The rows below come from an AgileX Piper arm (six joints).
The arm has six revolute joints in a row. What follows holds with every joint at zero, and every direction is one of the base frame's. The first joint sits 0.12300 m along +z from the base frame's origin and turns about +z. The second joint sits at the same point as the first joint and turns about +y. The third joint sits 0.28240 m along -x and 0.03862 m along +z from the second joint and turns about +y. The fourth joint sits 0.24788 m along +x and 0.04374 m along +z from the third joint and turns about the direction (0.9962, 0, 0.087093). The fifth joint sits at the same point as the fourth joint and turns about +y. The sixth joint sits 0.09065 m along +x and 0.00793 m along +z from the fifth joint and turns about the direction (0.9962, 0, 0.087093). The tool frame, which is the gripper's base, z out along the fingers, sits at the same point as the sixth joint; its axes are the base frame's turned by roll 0.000, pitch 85.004 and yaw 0.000 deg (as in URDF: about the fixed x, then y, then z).
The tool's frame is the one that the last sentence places.
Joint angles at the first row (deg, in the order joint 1, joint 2, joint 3, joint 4, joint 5, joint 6):
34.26, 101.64, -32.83, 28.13, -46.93, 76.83
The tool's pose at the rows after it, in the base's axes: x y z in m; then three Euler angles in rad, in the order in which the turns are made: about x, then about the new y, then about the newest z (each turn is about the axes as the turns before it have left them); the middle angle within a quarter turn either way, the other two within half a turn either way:
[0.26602 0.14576 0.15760 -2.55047 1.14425 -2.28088]
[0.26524 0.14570 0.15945 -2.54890 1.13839 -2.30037]
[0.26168 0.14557 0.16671 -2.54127 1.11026 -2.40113]
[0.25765 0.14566 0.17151 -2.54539 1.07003 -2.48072]
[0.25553 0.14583 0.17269 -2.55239 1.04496 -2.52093]
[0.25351 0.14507 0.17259 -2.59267 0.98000 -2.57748]
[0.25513 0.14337 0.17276 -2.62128 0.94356 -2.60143]
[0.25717 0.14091 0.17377 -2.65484 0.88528 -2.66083]
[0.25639 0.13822 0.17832 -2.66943 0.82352 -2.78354]
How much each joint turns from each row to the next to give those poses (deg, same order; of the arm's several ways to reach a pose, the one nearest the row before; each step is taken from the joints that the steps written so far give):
0.00, -3.20, 0.06, 0.06, 3.96, -5.38
0.00, -0.58, 0.00, 0.06, 0.80, -1.26
0.00, -2.35, 0.00, 0.11, 3.50, -6.19
0.00, -2.00, 0.00, 0.06, 3.95, -5.39
0.00, -0.81, 0.00, 0.00, 2.12, -2.86
-0.57, -1.03, -0.46, 0.17, 5.39, -5.96
-0.92, -0.28, -0.75, 0.00, 3.43, -3.38
-1.37, -0.52, -1.20, 0.00, 5.45, -5.96
-1.26, -1.43, -1.03, -0.06, 6.13, -8.65

